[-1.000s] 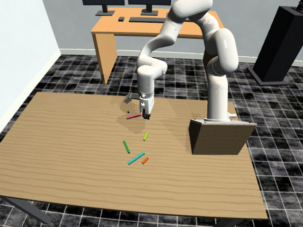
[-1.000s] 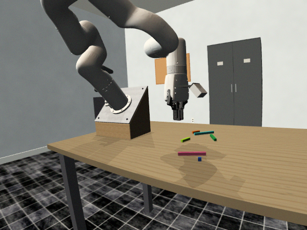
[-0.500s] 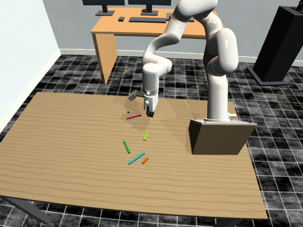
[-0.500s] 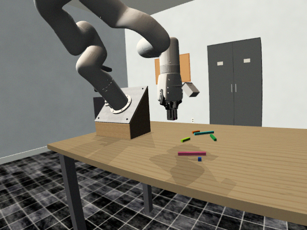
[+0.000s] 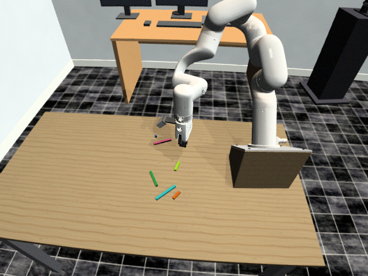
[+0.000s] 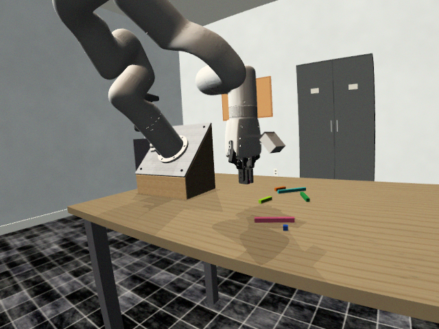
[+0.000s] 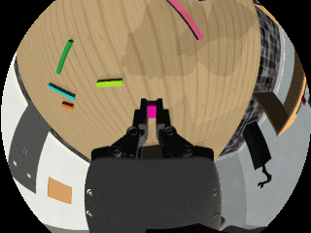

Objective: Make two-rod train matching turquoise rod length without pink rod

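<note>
Now: the green rod 140 mm ahead of my hand, 130 mm to the left of it and 80 mm below it. Round my hand: lime rod: 80 mm below, 70 mm to the left, 30 mm ahead; pink rod: 100 mm ahead, 90 mm to the right, 80 mm below; magenta rod: 20 mm below.
</note>
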